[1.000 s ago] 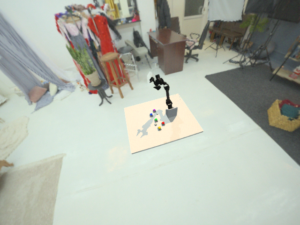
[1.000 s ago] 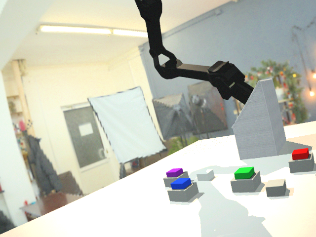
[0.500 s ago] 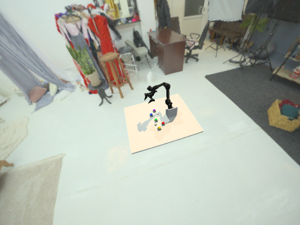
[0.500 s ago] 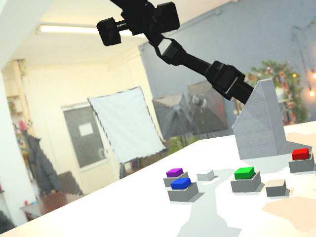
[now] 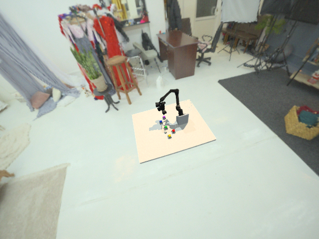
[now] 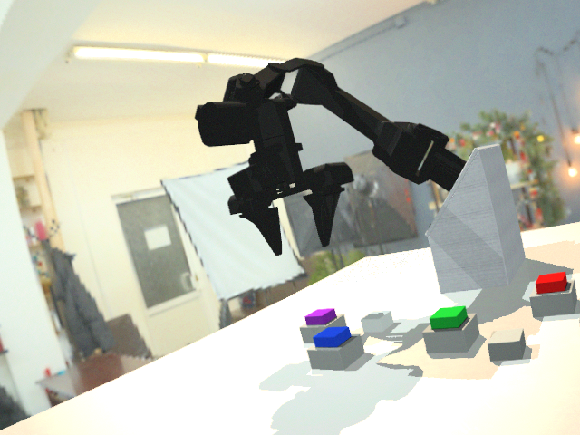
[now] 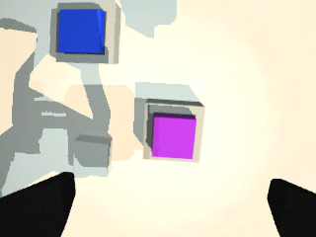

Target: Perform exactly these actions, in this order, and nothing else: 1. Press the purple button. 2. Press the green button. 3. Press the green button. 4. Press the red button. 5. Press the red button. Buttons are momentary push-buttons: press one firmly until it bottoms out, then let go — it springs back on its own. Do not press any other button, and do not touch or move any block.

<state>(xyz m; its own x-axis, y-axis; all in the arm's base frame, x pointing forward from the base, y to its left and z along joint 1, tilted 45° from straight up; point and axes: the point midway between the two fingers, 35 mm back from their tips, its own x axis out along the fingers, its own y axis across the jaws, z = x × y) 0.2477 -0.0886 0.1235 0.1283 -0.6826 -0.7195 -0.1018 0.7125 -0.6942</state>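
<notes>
My gripper tip is now 10 mm past the purple button and 100 mm above it. The rest, counted from my gripper tip: blue button (60 mm ahead, 80 mm to the left, 100 mm below); then green button (10 mm ahead, 200 mm to the left, 100 mm below); then red button (90 mm behind, 300 mm to the left, 100 mm below).
</notes>
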